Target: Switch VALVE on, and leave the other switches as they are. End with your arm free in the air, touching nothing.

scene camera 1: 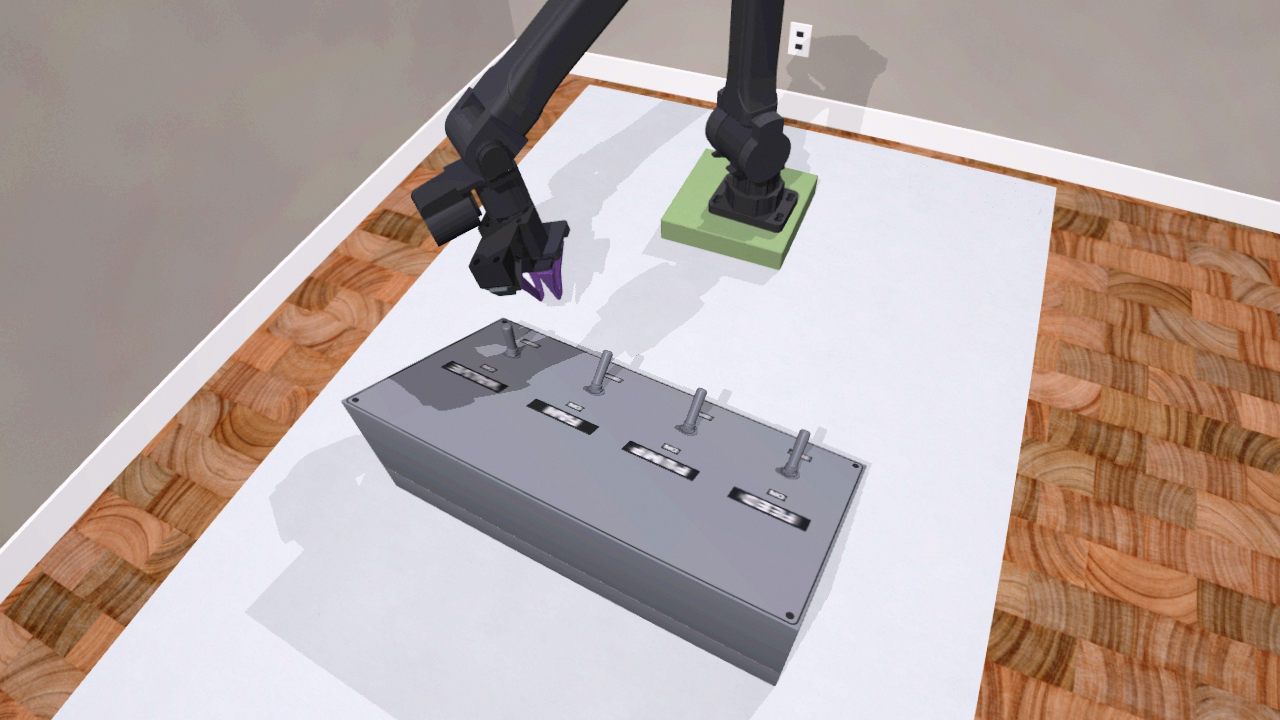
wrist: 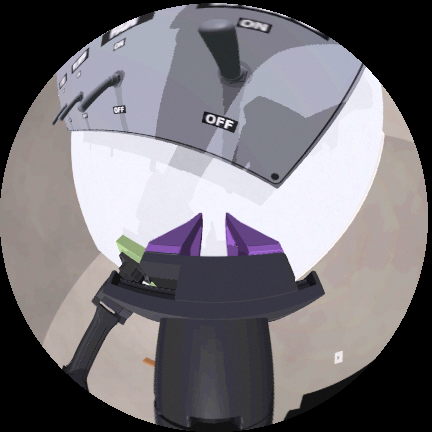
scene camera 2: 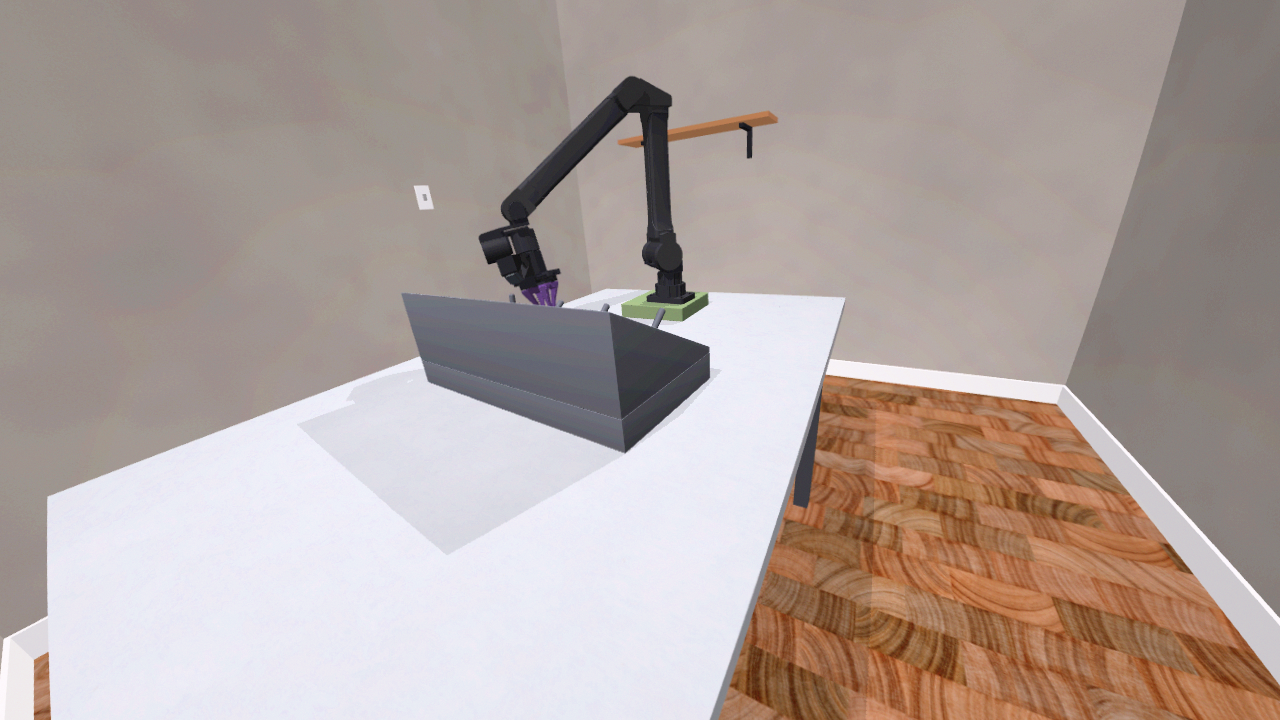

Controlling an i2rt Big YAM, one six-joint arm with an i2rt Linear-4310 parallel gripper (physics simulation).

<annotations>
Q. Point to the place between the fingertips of the gripper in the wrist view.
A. At 213, 217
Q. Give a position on a grey switch box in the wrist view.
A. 165, 84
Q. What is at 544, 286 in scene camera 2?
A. The gripper.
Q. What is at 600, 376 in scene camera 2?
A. A grey switch box.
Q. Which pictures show the gripper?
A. Scene camera 1, the wrist view and scene camera 2: all of them.
</annotations>
